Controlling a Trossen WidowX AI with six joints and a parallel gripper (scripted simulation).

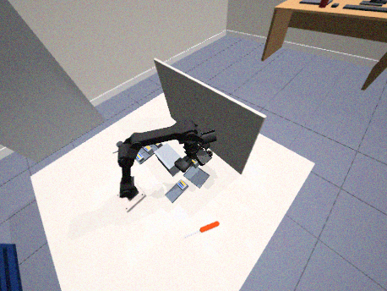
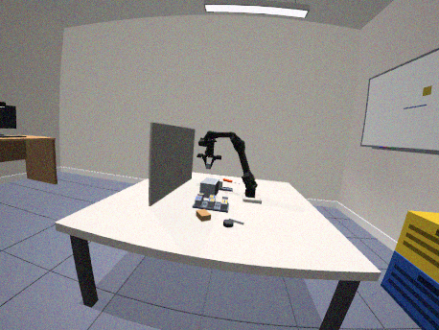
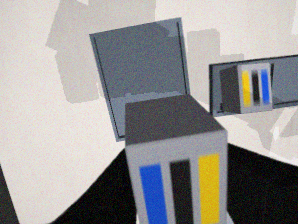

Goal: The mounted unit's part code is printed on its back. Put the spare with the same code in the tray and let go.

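The flat grey tray is 15 cm below my gripper tip. The rest, counted from my gripper tip: grey rack 14 cm behind, 2 cm to the left, 15 cm below; grey spare block 2 cm above; grey mounted unit 4 cm behind, 19 cm to the left, 11 cm below.
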